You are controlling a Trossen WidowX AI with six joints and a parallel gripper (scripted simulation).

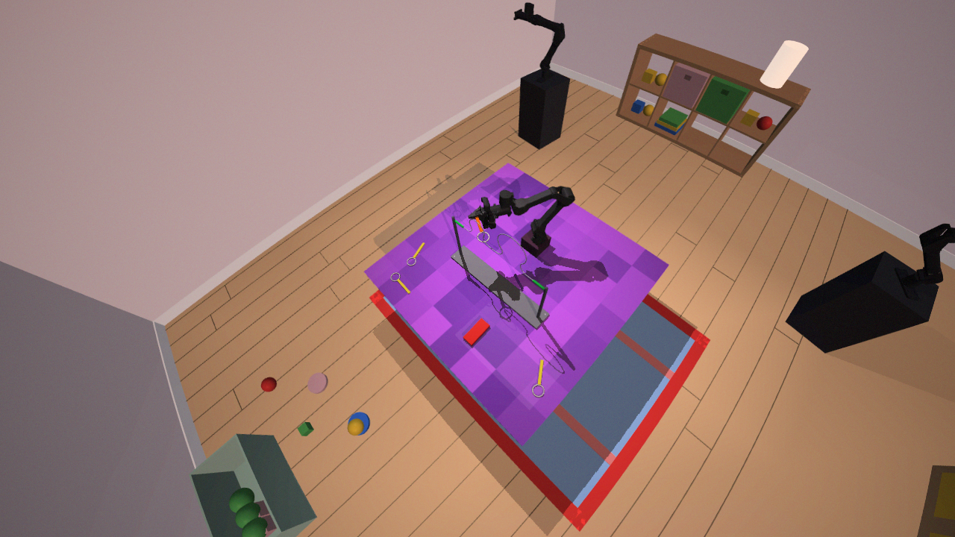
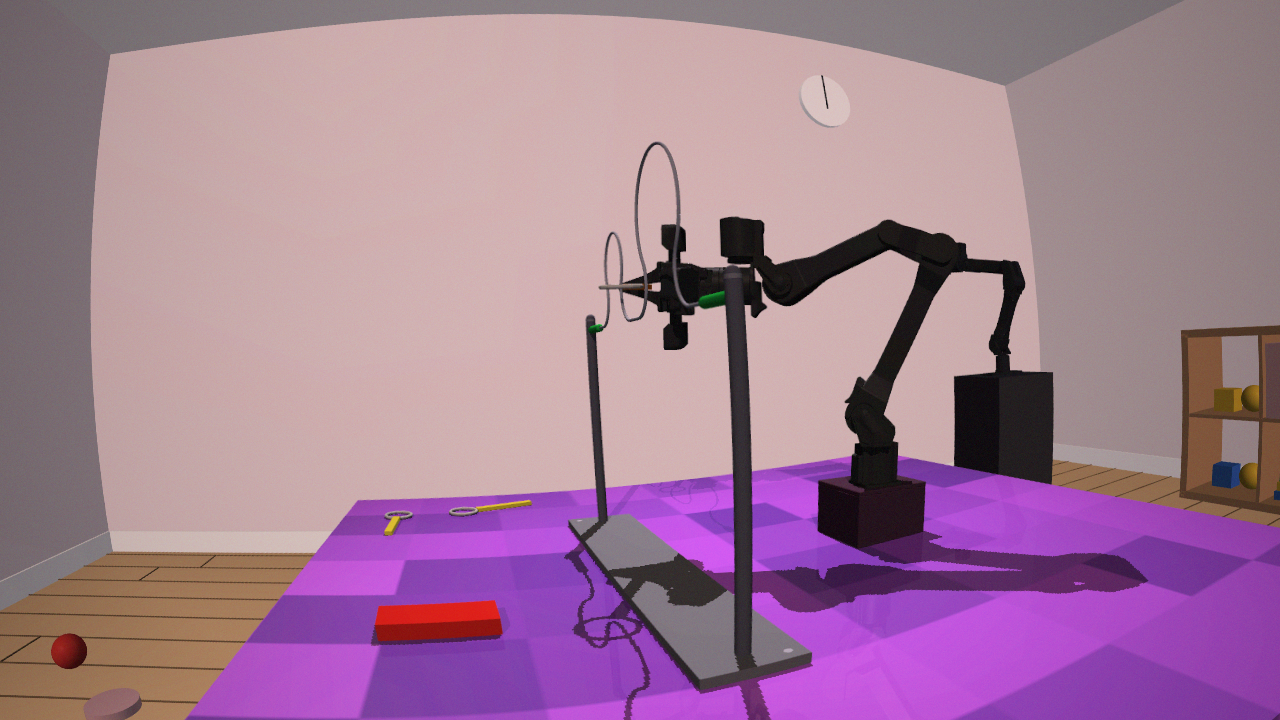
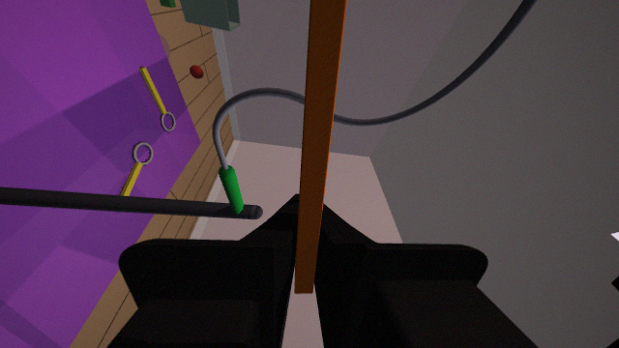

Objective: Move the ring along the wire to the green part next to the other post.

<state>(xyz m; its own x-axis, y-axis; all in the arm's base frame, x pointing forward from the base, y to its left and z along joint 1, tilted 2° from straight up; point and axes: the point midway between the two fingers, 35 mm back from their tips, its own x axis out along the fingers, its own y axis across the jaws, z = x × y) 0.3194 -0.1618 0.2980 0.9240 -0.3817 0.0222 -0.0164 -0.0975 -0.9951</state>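
The ring with orange handle lies 9 cm to the left of my gripper tip and 1 cm below it. Also, from my gripper tip: red block (27 cm ahead, 36 cm to the left, 38 cm below).
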